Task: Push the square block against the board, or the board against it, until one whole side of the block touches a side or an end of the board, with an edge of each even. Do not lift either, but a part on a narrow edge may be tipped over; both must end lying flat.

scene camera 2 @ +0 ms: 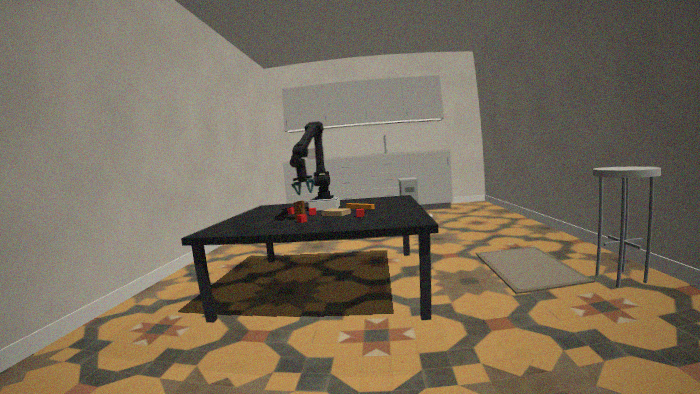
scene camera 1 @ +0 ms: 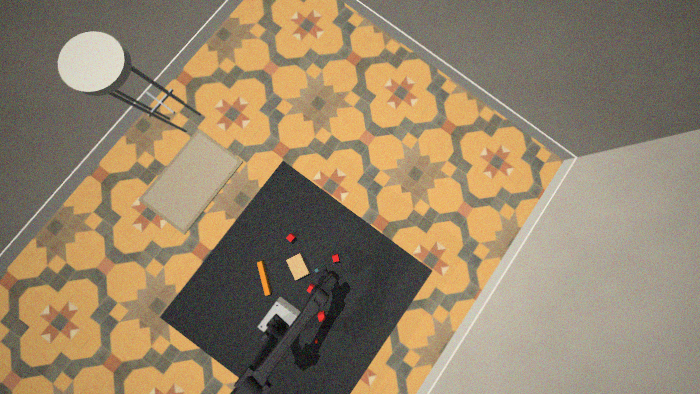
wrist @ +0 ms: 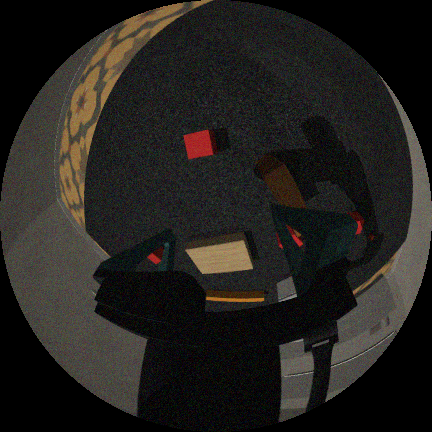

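Where they show: gripper, fingertip midpoint: (scene camera 2: 304, 194) (scene camera 1: 325, 272) (wrist: 218, 222); arm's base, link origin: (scene camera 2: 324, 198) (scene camera 1: 278, 325).
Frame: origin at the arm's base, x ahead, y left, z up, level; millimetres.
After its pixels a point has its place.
Observation:
A light wooden board (scene camera 1: 297, 266) {x 328, y 154, z -39 mm} (scene camera 2: 336, 212) {x 388, y 167, z -47 mm} (wrist: 221, 257) {x 331, y 141, z -39 mm} lies flat near the middle of the black table (scene camera 1: 370, 255) {x 700, y -173, z -69 mm} (scene camera 2: 240, 227) {x 639, y -343, z -69 mm}. The square block (scene camera 2: 299, 207) {x 434, y -44, z 1 mm} (wrist: 286, 186) {x 424, y -62, z 32 mm}, brown, stands on a narrow edge, apart from the board. The arm hides it in scene camera 1; in the wrist view the right finger covers its near end. My gripper (scene camera 2: 304, 193) {x 456, y 5, z 80 mm} (wrist: 218, 222) {x 456, y 5, z 80 mm} is wide open and empty. It hangs above the table, over the area of the block and beside the board, touching neither as far as scene camera 2 shows.
Red cubes stand around the two parts: one (scene camera 1: 335, 258) {x 534, y 0, z -29 mm} (scene camera 2: 301, 218) {x 556, y 4, z -45 mm} (wrist: 199, 144) {x 532, y -3, z -29 mm} beyond them, one (scene camera 1: 290, 238) {x 435, y 312, z -29 mm} (scene camera 2: 360, 213) {x 457, y 319, z -49 mm} past the board, one (scene camera 1: 310, 288) {x 284, y -5, z -29 mm} between board and arm, one (scene camera 1: 321, 316) {x 200, y -178, z -29 mm} near the arm's shadow. An orange bar (scene camera 1: 264, 278) {x 131, y 264, z -38 mm} (scene camera 2: 360, 206) {x 150, y 276, z -52 mm} (wrist: 235, 299) {x 123, y 261, z -38 mm} lies near the white base (scene camera 2: 325, 203) {x 106, y 32, z -24 mm}.

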